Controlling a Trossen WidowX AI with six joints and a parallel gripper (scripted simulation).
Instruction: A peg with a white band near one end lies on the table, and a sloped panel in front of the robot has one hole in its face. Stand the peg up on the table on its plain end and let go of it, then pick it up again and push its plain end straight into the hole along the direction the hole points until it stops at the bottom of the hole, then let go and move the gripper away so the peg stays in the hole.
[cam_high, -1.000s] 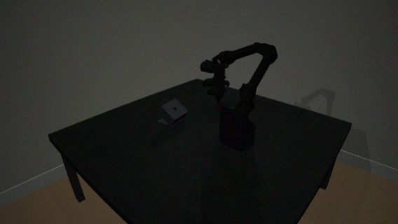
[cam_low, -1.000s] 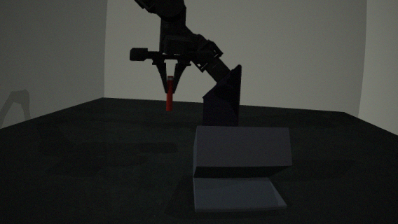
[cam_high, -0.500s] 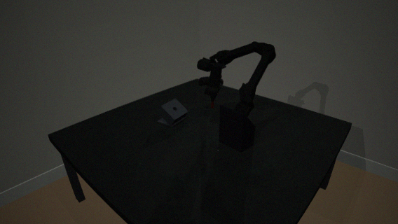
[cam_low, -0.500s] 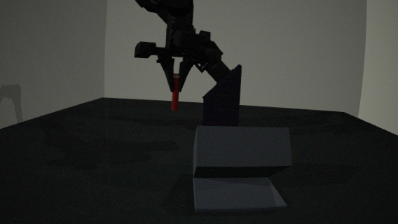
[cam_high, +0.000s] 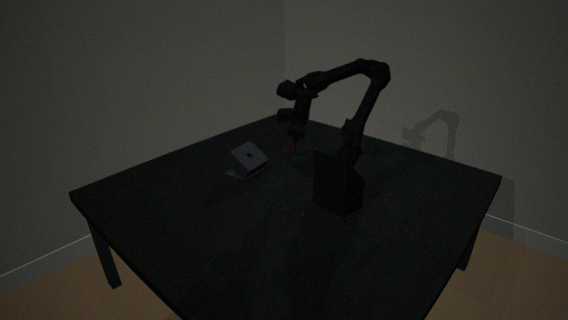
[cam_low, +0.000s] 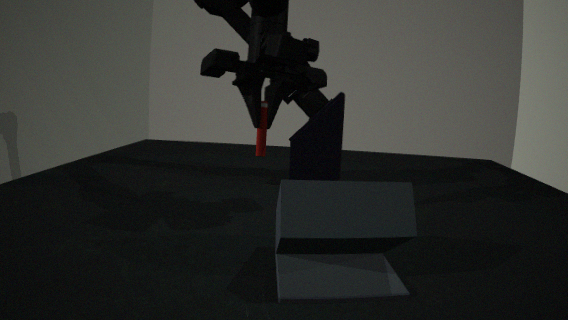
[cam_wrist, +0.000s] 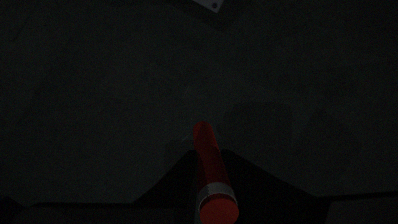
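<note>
The grey sloped panel lies 160 mm ahead of my gripper tip, 100 mm to the left of it and 80 mm below it. The rest, counted from my gripper tip: red peg (20 mm above).
</note>
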